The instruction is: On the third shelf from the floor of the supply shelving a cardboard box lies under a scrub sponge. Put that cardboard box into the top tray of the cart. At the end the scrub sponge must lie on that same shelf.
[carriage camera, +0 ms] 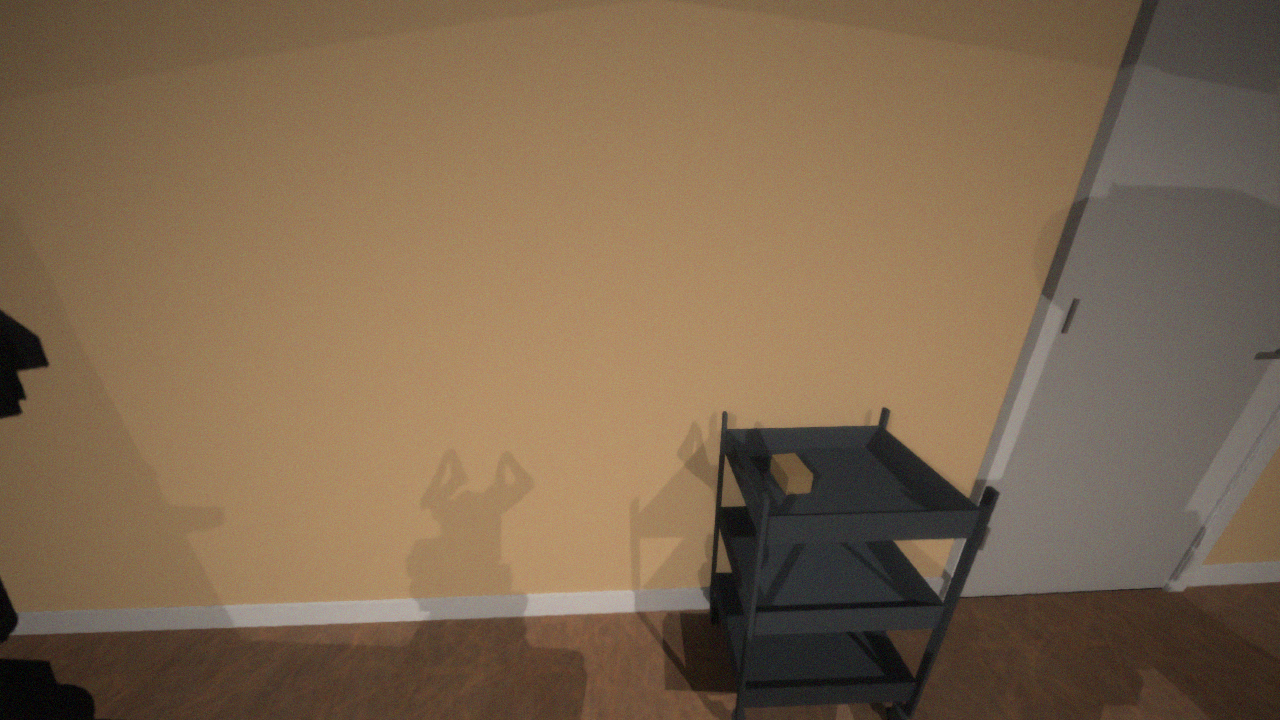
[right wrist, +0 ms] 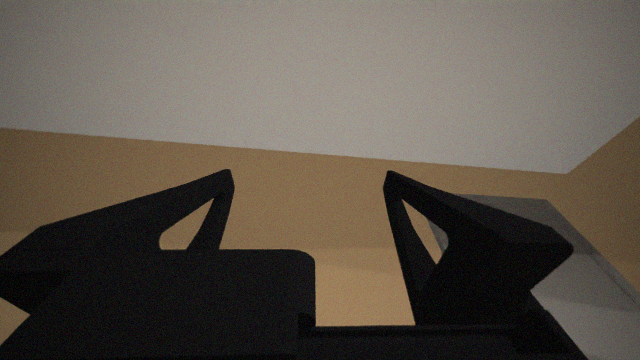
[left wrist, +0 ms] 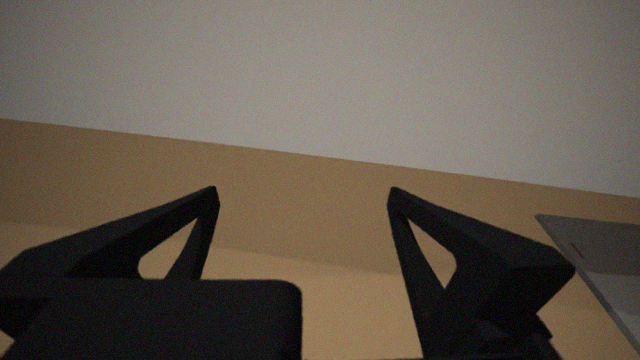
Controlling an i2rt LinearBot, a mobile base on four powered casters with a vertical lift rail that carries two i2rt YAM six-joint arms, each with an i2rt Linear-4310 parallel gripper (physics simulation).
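Places are measured from the left arm's base along level axes (x ahead, y up, z right), in metres.
Where they show: left gripper, fingertip midpoint: (left wrist: 304, 195); right gripper, fingertip midpoint: (right wrist: 309, 178).
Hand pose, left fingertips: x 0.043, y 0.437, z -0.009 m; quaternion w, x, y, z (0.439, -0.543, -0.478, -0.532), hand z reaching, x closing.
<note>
After its pixels a point has its place.
The cardboard box (carriage camera: 793, 473) {y -0.154, x 0.684, z 0.646 m} is a small tan block. It lies in the top tray of the dark grey cart (carriage camera: 872, 525) {y -0.165, x 0.537, z 0.754 m}, near the tray's left side in the carriage view. My left gripper (left wrist: 304, 195) {y 0.437, x 0.043, z -0.009 m} is open with no object between its fingers, and wall and ceiling show beyond it. My right gripper (right wrist: 309, 178) {y 0.436, x 0.041, z 0.654 m} is open and empty too, with wall and ceiling beyond. Neither gripper is near the box in these views. The supply shelving and the scrub sponge do not show in any view.
The cart stands on the wooden floor (carriage camera: 340, 671) {y -0.867, x 0.641, z -0.628 m} close to the tan wall (carriage camera: 537, 223) {y 0.400, x 0.857, z 0.050 m}. A grey door (carriage camera: 1136, 429) {y -0.192, x 0.966, z 1.742 m} is to the right of the cart. The cart's two lower trays show below the top one. Dark robot parts show at the left edge of the carriage view.
</note>
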